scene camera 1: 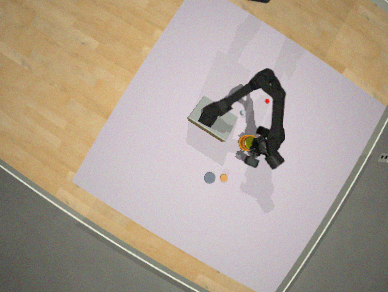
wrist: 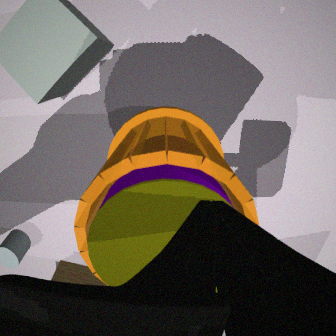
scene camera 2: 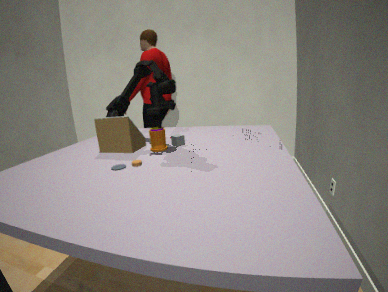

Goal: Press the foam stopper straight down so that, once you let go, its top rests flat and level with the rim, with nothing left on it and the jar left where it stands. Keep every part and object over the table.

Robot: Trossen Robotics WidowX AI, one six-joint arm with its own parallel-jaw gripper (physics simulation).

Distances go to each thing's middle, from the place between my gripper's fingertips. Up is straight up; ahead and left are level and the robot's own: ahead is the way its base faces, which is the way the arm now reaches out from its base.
The foam stopper (wrist: pixel 142 209) is 20 mm behind my hand, 10 mm to the left of it and 10 mm below it. Also, from my hand: orange jar (wrist: pixel 157 135) 20 mm behind, 10 mm to the left, 50 mm below.
